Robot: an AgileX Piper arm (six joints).
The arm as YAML. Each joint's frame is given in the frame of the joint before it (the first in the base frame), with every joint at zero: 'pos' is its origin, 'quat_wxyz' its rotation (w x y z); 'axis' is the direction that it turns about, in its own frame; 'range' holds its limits. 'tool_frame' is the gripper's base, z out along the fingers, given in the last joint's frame.
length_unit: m
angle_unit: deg
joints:
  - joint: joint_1
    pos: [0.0, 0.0, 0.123]
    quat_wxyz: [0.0, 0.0, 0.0, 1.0]
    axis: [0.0, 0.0, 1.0]
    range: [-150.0, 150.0]
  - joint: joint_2
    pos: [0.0, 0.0, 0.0]
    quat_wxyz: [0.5, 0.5, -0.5, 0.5]
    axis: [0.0, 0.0, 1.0]
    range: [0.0, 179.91]
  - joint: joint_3
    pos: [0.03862, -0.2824, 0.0]
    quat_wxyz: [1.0, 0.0, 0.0, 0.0]
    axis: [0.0, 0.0, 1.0]
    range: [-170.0, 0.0]
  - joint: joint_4
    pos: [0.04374, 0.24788, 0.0]
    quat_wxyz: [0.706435, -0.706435, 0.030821, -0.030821]
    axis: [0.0, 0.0, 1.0]
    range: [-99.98, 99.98]
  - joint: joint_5
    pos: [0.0, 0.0, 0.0]
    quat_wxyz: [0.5, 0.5, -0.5, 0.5]
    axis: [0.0, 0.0, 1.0]
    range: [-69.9, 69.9]
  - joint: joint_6
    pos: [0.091, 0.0, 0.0]
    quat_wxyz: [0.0, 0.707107, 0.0, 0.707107]
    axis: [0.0, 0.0, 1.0]
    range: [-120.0, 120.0]
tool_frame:
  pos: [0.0, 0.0, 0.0]
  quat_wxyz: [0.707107, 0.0, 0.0, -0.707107]
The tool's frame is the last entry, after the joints.
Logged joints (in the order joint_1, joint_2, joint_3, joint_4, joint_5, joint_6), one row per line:
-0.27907 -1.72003 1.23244 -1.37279 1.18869 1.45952
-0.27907 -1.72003 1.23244 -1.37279 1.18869 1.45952
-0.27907 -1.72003 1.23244 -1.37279 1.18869 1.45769
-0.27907 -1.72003 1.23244 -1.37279 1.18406 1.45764
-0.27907 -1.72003 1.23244 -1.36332 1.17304 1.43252
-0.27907 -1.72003 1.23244 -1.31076 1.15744 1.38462
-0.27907 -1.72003 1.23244 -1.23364 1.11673 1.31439
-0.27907 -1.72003 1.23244 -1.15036 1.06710 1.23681
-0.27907 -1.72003 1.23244 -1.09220 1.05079 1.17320
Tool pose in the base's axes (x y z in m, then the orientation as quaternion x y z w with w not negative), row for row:
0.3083 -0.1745 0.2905 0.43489 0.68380 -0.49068 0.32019
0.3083 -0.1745 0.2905 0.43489 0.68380 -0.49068 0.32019
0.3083 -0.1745 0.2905 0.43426 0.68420 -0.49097 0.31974
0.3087 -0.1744 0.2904 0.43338 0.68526 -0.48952 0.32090
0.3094 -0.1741 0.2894 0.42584 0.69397 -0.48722 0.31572
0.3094 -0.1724 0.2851 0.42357 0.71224 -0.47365 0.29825
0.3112 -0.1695 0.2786 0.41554 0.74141 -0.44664 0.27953
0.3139 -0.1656 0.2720 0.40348 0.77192 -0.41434 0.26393
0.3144 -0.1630 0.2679 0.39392 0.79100 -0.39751 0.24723
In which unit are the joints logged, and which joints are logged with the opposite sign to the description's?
The joints are logged in radians. Opposite sign: joint_2, joint_3.
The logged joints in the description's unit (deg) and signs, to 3 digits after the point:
-15.990 98.550 -70.614 -78.655 68.107 83.624
-15.990 98.550 -70.614 -78.655 68.107 83.624
-15.990 98.550 -70.614 -78.655 68.107 83.519
-15.990 98.550 -70.614 -78.655 67.842 83.517
-15.990 98.550 -70.614 -78.112 67.210 82.077
-15.990 98.550 -70.614 -75.101 66.316 79.333
-15.990 98.550 -70.614 -70.682 63.984 75.309
-15.990 98.550 -70.614 -65.911 61.140 70.864
-15.990 98.550 -70.614 -62.578 60.206 67.219

